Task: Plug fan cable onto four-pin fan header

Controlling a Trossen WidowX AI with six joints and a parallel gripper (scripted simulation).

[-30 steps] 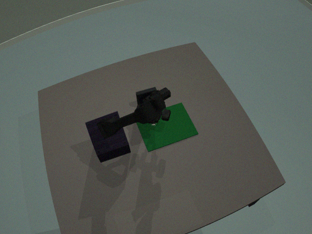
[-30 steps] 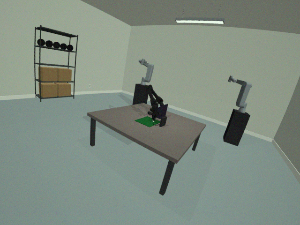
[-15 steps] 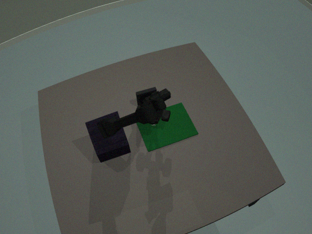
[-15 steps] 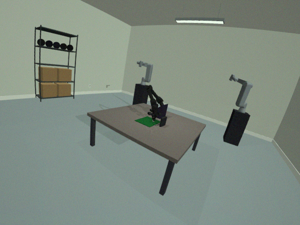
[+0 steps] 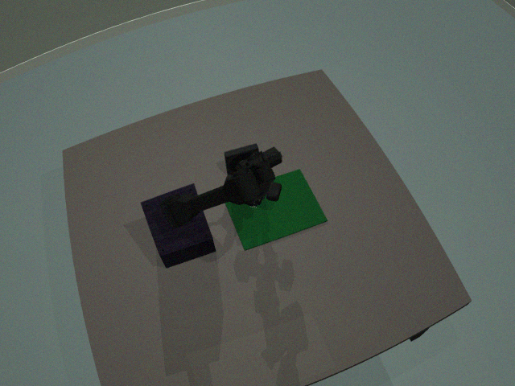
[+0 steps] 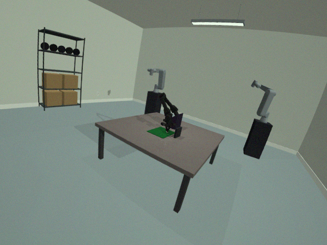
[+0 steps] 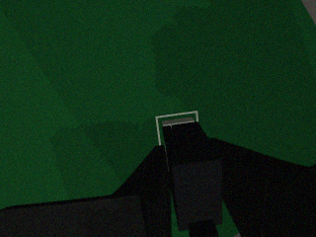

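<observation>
The dark fan plug lies 1 cm above my gripper tip. Round my gripper tip: dark fan: 3 cm ahead, 15 cm to the left, 4 cm above; four-pin fan header: 2 cm below; green board: 6 cm ahead, 4 cm to the right, 3 cm below.
</observation>
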